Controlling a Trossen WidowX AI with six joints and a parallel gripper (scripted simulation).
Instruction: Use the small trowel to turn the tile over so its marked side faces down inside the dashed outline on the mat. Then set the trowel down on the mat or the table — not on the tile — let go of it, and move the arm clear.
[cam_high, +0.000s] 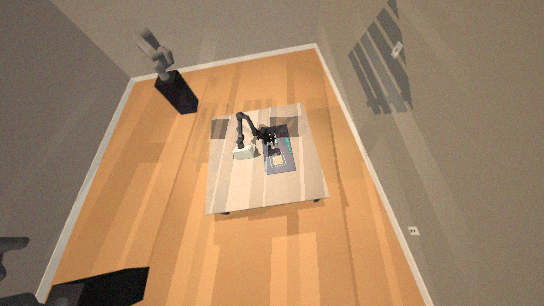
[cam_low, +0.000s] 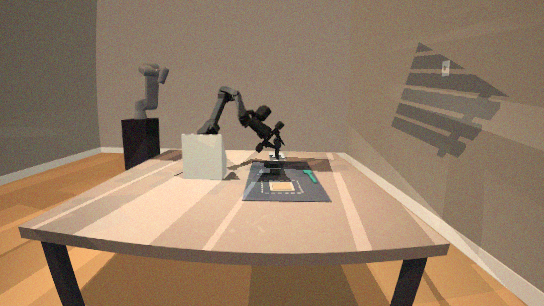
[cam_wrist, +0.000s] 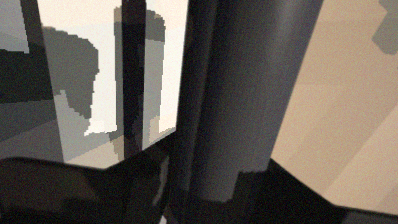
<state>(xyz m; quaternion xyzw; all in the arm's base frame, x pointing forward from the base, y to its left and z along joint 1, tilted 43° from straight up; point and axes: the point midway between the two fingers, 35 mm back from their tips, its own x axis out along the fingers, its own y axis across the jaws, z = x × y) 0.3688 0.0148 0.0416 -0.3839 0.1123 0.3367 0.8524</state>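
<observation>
Right now the trowel is 3 cm behind my gripper tip and 1 cm below it. From my gripper tip the other things lie so: small pale tile: 20 cm to the right, 13 cm below, 1 cm behind; dark mat: 16 cm below, 3 cm to the right, 1 cm ahead; small green t-shaped piece: 14 cm ahead, 13 cm below, 1 cm to the right.
</observation>
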